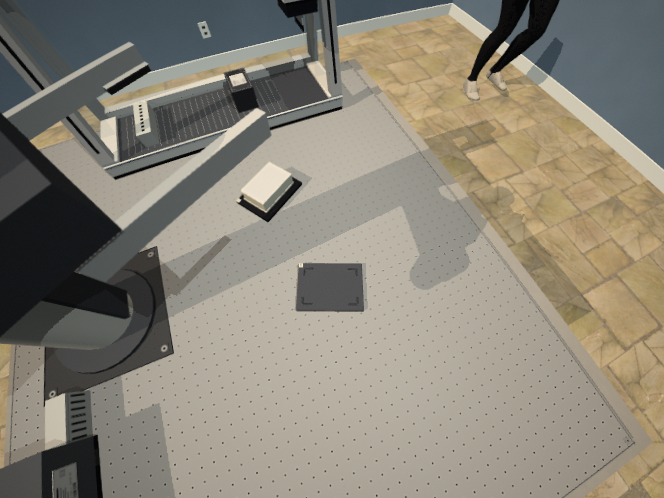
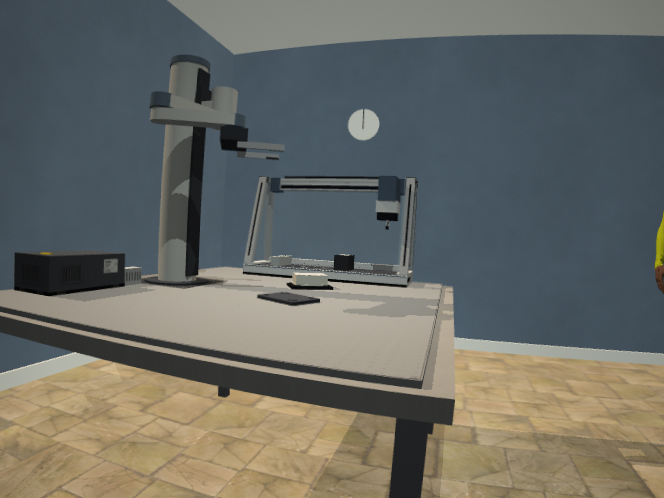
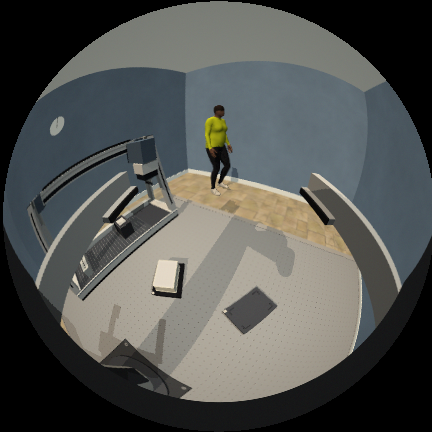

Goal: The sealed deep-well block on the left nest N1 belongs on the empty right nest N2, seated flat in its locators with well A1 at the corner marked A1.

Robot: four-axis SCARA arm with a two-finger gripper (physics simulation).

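Frame: origin at the arm's base, x right, y ahead, z up, level; centimetres.
Seen in the pictures: gripper, fingertip midpoint: [image 1: 193,84] [image 2: 281,152] [image 3: 218,175]; arm's base, origin of the base link: [image 1: 109,318] [image 2: 176,284].
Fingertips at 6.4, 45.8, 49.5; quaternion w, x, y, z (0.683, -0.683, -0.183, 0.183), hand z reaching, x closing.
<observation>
Offsets run from my fingertips to a thing's top centre, as dx, dy, dz. "pt": to the spot under its first point.
The sealed deep-well block @[-25.3, +3.5, -42.8] [image 1: 268,182] [image 2: 310,278] [image 3: 166,274], cream with a smooth top, sits on the black left nest N1 [image 1: 282,198] [image 2: 328,287] [image 3: 182,280]. A small white mark @[-25.8, -5.8, -47.0] [image 1: 239,200] [image 3: 153,293] shows at one corner of that nest. No A1 marking on the block is readable. The dark grey right nest N2 @[+8.4, +8.6, -46.7] [image 1: 330,287] [image 2: 288,298] [image 3: 250,310] is empty, with corner locators and a small white corner mark @[+0.4, +3.9, -47.0] [image 1: 300,265] [image 3: 225,311]. My gripper [image 1: 198,93] [image 2: 278,152] [image 3: 218,175] is wide open and empty, high above the table.
A gantry machine [image 1: 305,110] [image 2: 329,183] stands behind the nests, with a black box @[pt -57.9, +7.2, -38.4] [image 1: 244,96] [image 2: 343,262] [image 3: 125,227] on its deck. The arm's column [image 2: 179,214] and a dark controller box @[pt +35.6, -49.3, -42.2] [image 2: 85,272] are at the left. A person [image 3: 217,132] stands beyond the table.
</observation>
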